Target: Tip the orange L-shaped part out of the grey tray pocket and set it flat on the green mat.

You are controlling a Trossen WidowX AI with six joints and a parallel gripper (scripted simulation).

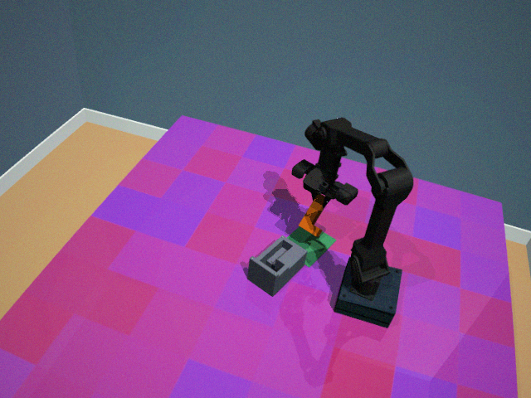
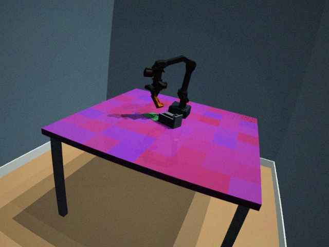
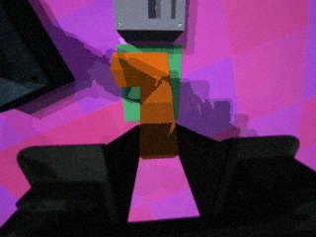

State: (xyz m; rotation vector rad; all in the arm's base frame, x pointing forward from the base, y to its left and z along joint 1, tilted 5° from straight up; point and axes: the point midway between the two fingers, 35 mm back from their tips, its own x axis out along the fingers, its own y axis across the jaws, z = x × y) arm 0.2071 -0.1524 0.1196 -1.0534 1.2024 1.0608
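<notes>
My gripper tip is now 160 mm above the green mat and 20 mm to the right of it. The rest, counted from my gripper tip: orange L-shaped part 30 mm to the left, 30 mm below, 10 mm behind.
</notes>
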